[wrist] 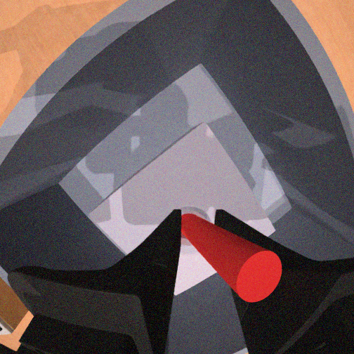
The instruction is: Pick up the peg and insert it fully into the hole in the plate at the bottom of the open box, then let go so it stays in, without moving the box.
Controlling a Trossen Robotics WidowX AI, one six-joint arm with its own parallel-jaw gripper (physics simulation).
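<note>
The red peg (224, 254) is between the black fingers of my gripper (197, 215), which is shut on it. The peg leans, with its round near end toward the lower right and its far end between the fingertips. The light plate (160, 185) lies at the bottom of the open grey box (227, 42). A grey curved edge of the hole (194, 208) shows just behind the fingertips, around the peg's far end. The fingers and peg cover the rest of the hole, and I cannot tell whether the peg's tip is inside it.
The box's sloping dark walls surround the plate and fingers on the upper, left and right sides. The orange-brown wood-look table (30, 30) shows beyond the rim at the upper corners. A brown object (12, 301) shows at the lower left edge.
</note>
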